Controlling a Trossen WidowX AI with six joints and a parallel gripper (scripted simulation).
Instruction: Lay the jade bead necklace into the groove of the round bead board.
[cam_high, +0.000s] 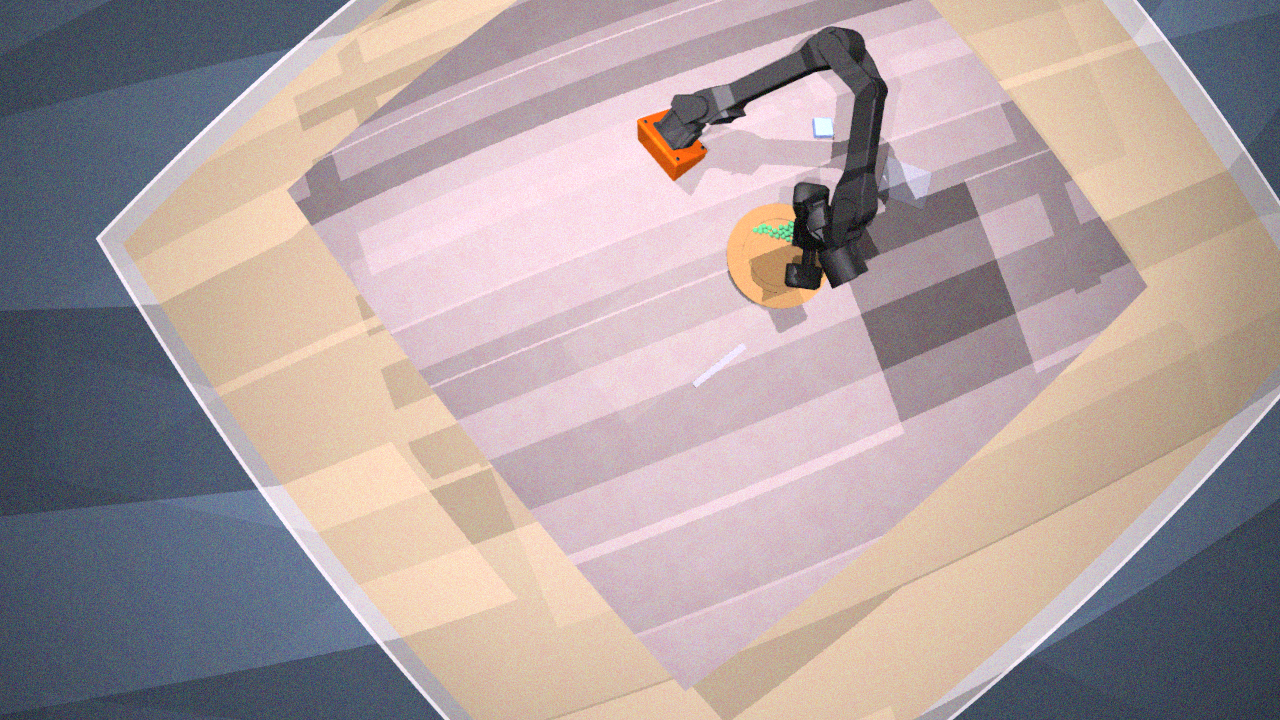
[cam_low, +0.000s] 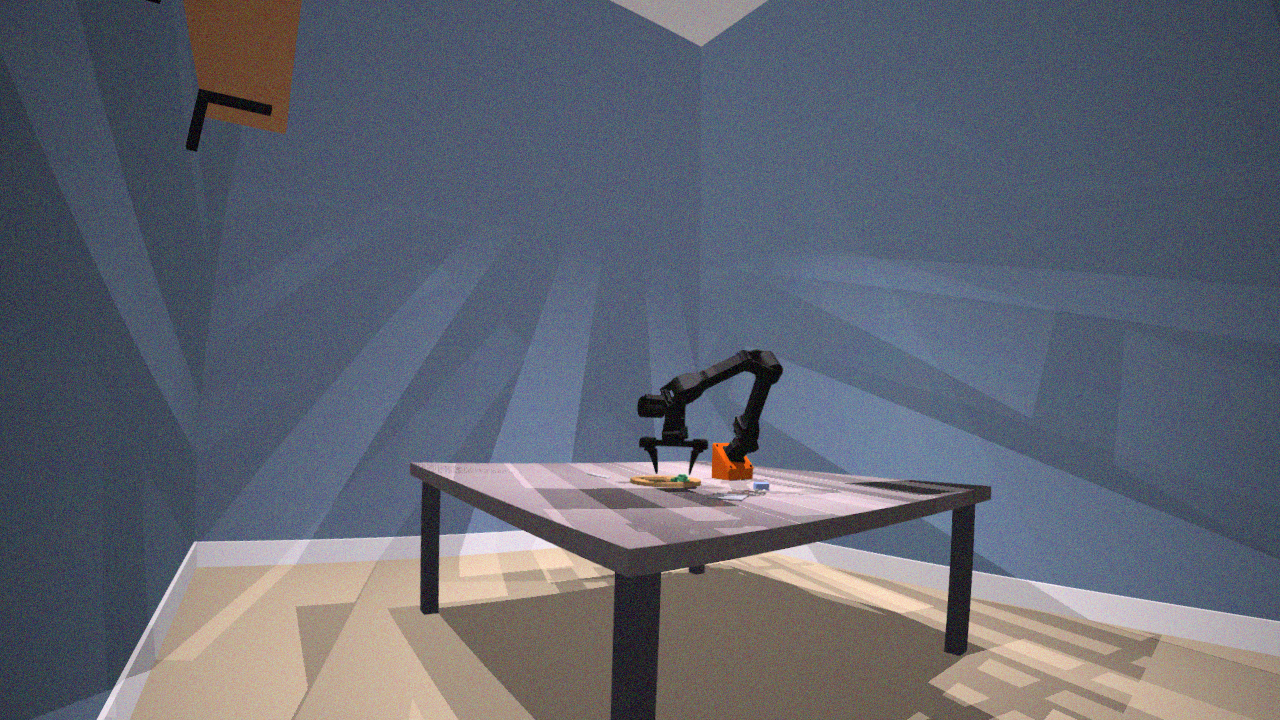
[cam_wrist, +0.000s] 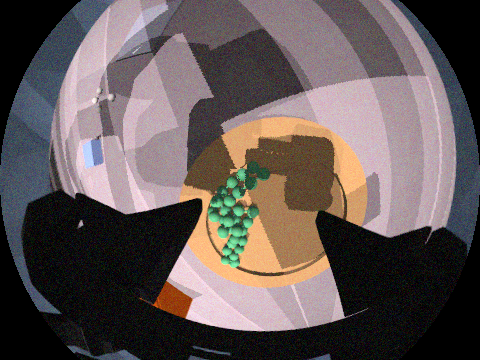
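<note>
My gripper tip is 40 mm to the left of the round tan bead board and 20 mm above it. Also, from my gripper tip: white strip: 100 mm ahead, 250 mm to the right, 30 mm below; pale square sheet: 20 mm ahead, 260 mm to the left, 30 mm below; blue cube: 160 mm behind, 190 mm to the left, 20 mm below.
</note>
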